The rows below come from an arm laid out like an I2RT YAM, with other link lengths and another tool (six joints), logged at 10 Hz.
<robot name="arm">
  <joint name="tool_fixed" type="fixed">
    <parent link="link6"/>
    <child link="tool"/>
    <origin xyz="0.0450 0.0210 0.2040" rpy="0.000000 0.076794 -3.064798"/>
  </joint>
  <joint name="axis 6" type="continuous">
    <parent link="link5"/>
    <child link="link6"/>
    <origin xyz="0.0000 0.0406 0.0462" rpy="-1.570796 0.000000 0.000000"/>
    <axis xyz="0 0 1"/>
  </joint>
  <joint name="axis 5" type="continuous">
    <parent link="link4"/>
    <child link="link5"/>
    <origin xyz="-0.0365 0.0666 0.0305" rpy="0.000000 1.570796 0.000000"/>
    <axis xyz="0 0 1"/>
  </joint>
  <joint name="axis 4" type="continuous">
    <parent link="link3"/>
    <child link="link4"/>
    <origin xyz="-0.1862 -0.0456 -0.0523" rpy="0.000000 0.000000 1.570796"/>
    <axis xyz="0 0 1"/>
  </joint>
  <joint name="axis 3" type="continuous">
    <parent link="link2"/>
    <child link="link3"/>
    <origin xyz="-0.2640 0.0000 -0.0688" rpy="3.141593 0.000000 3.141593"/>
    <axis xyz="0 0 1"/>
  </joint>
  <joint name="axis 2" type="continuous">
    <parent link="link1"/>
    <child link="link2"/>
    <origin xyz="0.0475 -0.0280 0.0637" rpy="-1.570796 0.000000 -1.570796"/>
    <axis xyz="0 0 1"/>
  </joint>
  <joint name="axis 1" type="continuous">
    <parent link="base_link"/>
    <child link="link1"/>
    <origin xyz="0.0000 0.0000 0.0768" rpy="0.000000 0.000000 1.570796"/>
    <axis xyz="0 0 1"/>
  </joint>
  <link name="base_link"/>
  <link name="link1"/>
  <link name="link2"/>
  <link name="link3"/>
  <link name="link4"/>
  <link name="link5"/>
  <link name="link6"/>
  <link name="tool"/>
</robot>
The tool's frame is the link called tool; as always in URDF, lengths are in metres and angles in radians. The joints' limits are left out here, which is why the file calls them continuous.
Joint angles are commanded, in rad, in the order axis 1, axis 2, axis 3, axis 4, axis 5, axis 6. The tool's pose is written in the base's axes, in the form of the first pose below.
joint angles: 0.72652, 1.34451, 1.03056, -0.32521, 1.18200, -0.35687
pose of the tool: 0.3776 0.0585 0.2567 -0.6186 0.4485 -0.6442 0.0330
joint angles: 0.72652, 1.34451, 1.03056, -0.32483, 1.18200, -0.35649
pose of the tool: 0.3777 0.0586 0.2567 -0.6185 0.4487 -0.6443 0.0333
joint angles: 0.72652, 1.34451, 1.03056, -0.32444, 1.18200, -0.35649
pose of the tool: 0.3777 0.0586 0.2568 -0.6184 0.4488 -0.6443 0.0334
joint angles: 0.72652, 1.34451, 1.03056, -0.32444, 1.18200, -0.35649
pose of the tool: 0.3777 0.0586 0.2568 -0.6184 0.4488 -0.6443 0.0334
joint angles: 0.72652, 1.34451, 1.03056, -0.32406, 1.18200, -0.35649
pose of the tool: 0.3777 0.0586 0.2569 -0.6183 0.4489 -0.6443 0.0336
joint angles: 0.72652, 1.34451, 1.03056, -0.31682, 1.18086, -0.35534
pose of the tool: 0.3785 0.0595 0.2579 -0.6165 0.4506 -0.6446 0.0370
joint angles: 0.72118, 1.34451, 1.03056, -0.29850, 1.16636, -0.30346
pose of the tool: 0.3820 0.0629 0.2615 -0.6031 0.4714 -0.6405 0.0619
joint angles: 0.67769, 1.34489, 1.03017, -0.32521, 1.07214, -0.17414
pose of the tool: 0.3872 0.0660 0.2513 -0.5965 0.5133 -0.6083 0.1030
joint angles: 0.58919, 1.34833, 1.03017, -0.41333, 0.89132, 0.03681
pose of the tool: 0.3885 0.0648 0.2226 -0.5920 0.5850 -0.5349 0.1457
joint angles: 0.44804, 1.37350, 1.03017, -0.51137, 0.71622, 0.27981
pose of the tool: 0.3863 0.0394 0.1867 -0.5483 0.6885 -0.4485 0.1554
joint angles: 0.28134, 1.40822, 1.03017, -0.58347, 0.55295, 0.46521
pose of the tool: 0.3795 0.0038 0.1528 -0.4804 0.7837 -0.3665 0.1436
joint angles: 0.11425, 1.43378, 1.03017, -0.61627, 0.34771, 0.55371
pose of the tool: 0.3724 -0.0149 0.1269 -0.4259 0.8490 -0.2765 0.1461
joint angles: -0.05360, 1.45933, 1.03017, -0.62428, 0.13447, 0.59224
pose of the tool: 0.3691 -0.0267 0.1116 -0.3742 0.8931 -0.1895 0.1626
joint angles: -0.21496, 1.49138, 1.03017, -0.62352, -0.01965, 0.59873
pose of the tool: 0.3665 -0.0487 0.1024 -0.3212 0.9215 -0.1311 0.1743
